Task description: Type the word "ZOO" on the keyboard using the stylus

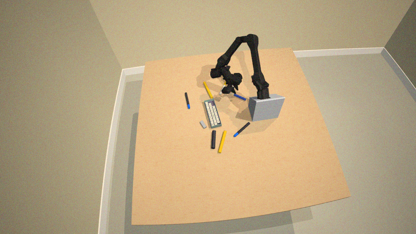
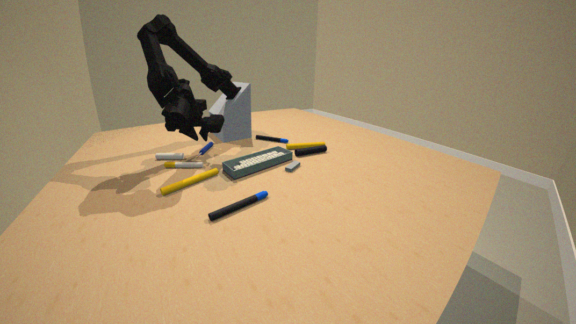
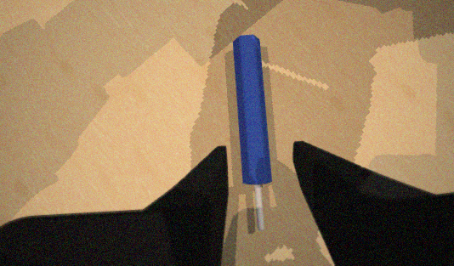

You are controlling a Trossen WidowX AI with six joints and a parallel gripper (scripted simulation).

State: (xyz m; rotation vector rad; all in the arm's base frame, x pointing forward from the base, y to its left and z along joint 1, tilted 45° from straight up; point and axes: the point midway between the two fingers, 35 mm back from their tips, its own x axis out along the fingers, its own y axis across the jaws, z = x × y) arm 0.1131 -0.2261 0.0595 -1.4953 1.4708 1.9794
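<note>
The blue hexagonal stylus is 4 cm below my gripper tip. From my gripper tip the other things lie so: grey block (28 cm ahead, 17 cm to the left, 4 cm below); O key (20 cm ahead, 7 cm to the left, 3 cm below); K key (20 cm ahead, 5 cm to the left, 3 cm below).
</note>
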